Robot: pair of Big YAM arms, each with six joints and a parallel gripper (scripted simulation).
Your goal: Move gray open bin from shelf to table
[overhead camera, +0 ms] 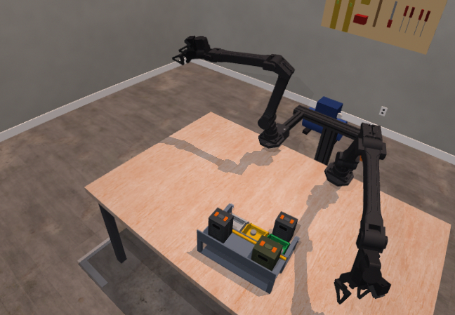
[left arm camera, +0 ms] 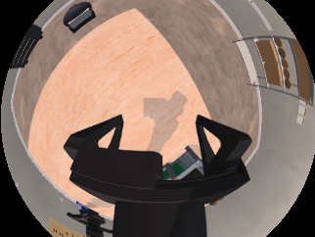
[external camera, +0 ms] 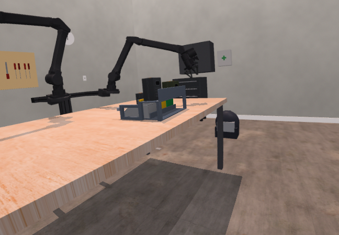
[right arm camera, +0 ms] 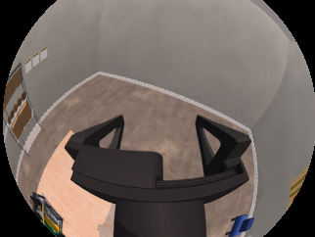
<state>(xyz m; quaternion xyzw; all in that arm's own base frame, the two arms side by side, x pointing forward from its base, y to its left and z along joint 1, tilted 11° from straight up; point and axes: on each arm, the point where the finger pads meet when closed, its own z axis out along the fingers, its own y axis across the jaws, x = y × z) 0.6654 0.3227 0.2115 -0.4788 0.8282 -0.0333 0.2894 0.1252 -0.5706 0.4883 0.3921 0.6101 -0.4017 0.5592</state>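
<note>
Right now my left hand is 70 mm past the gray open bin, 590 mm to the left of it and 190 mm above it. From my left hand the other things lie so: gray shelf 60 mm behind, 470 mm to the right, 170 mm below; then olive box 10 mm behind, 350 mm to the right, 80 mm below; then green bin 100 mm behind, 370 mm to the right, 190 mm below.
</note>
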